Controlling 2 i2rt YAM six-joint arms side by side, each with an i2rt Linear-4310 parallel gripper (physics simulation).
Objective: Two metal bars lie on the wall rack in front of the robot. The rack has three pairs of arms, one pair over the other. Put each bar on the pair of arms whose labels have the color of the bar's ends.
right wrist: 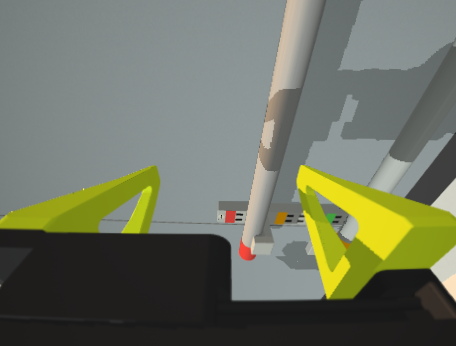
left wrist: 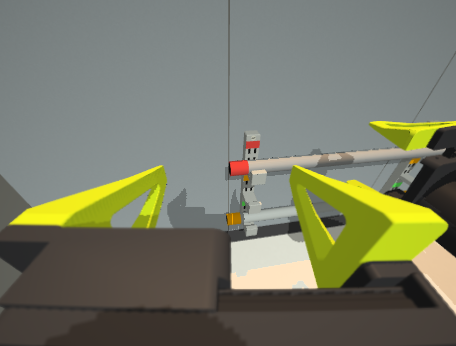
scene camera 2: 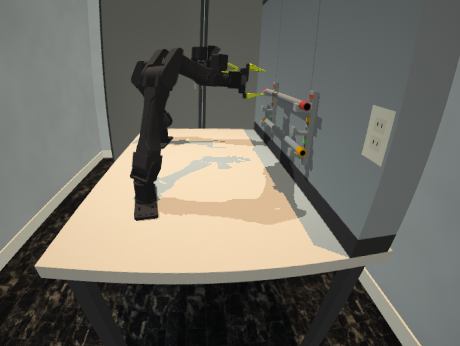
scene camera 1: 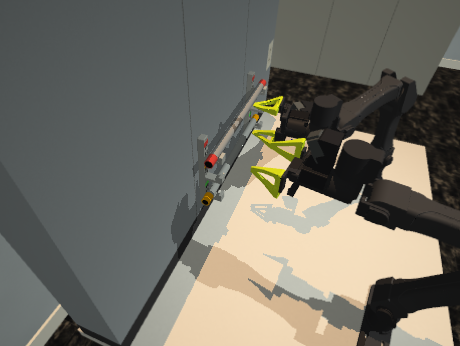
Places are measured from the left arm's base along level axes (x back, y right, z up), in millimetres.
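Pixels of known places: left gripper, fingertip midpoint: [left wrist: 228,172] [scene camera 2: 238,69] [scene camera 1: 260,156]; right gripper, fingertip midpoint: [right wrist: 228,173] [left wrist: 360,154] [scene camera 2: 264,83] [scene camera 1: 253,118]; left arm's base, link origin: [scene camera 2: 162,143] [scene camera 1: 377,321]; right arm's base, link origin: [scene camera 2: 146,201].
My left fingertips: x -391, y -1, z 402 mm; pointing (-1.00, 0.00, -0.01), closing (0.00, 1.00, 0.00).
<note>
Ahead of a thing's pixels: the offset from my left fingertips to its top centre. "*": to the spot under its first point. Level surfaces: height alone.
The red-ended bar @(dy +247, dx -180, dz -83 mm) [scene camera 1: 227,136] [scene camera 2: 285,97] [left wrist: 290,163] [right wrist: 295,50] lies on the rack's top arms, by the red labels. The orange-ended bar @(dy +241, dx -191, dz -233 mm) [scene camera 1: 206,199] [scene camera 2: 301,152] [left wrist: 233,218] [right wrist: 385,177] lies on the bottom arms, by the green labels. The middle arms of the rack @(* dy +31, dx -179, dz -85 mm) [scene camera 1: 202,150] [scene camera 2: 312,115] [left wrist: 252,136], by the orange labels, hold no bar. My left gripper [scene camera 1: 261,156] [left wrist: 228,172] is open and empty, out from the wall. My right gripper [scene camera 1: 254,118] [scene camera 2: 263,82] [left wrist: 360,154] [right wrist: 228,173] is open and empty in front of the red-ended bar; contact is not visible.
The two grippers are close together in scene camera 1. The wall [scene camera 1: 100,100] [scene camera 2: 340,75] stands directly behind the rack. The table @(dz -402 mm) [scene camera 1: 240,300] [scene camera 2: 125,245] lies below the rack and arms. A wall outlet @(* dy +751, dx -308, dz -102 mm) [scene camera 2: 378,135] is beyond the rack's near end in scene camera 2.
</note>
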